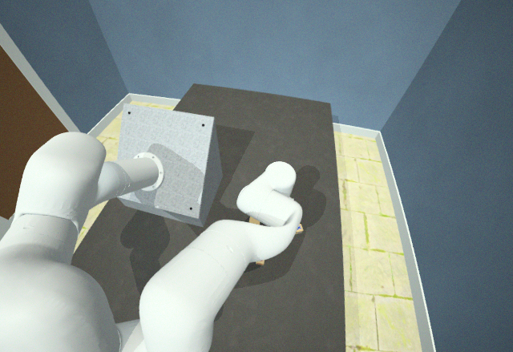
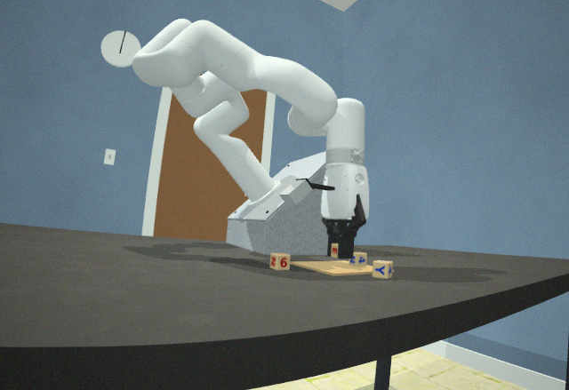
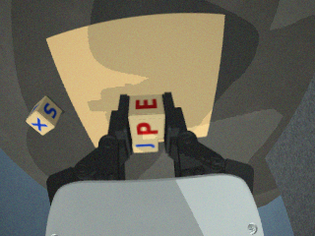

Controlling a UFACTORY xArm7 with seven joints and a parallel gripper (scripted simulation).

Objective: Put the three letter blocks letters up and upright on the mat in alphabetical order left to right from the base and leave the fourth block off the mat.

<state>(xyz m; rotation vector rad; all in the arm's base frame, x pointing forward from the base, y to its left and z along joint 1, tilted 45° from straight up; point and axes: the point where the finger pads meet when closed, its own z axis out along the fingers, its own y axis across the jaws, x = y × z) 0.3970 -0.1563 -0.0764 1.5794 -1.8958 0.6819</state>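
Now: the tan mat 4 cm below my hand. The rest, counted from my hand: block 4 cm to the left, 2 cm below, 1 cm ahead.
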